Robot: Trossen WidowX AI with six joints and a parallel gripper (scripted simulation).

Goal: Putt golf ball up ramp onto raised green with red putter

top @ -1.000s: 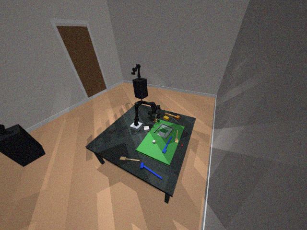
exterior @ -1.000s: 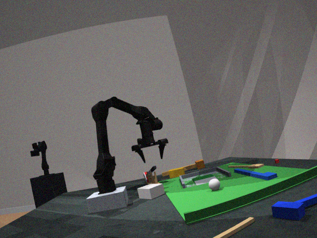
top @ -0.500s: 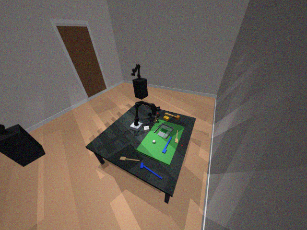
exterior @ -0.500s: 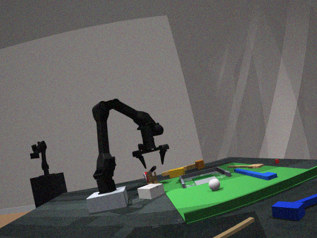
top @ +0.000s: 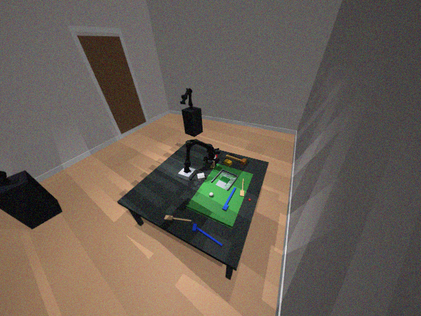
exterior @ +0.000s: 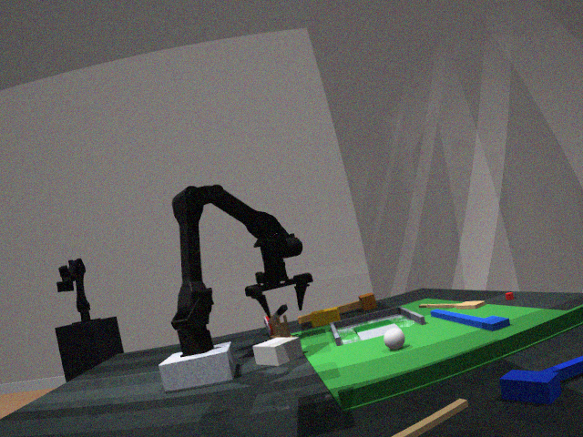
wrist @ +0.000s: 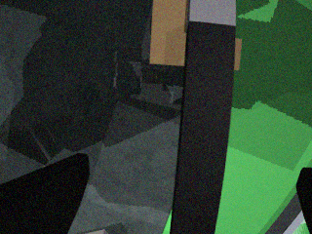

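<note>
Now: gripper tip 1 cm past the white block, 19 cm to the left of it and 6 cm above it. From my gripper tip the other things lie so: white golf ball (25 cm ahead, 32 cm to the right, 6 cm below); then small red cube (59 cm ahead, 14 cm to the right, 8 cm below); then green mat (29 cm ahead, 17 cm to the right, 8 cm below).
</note>
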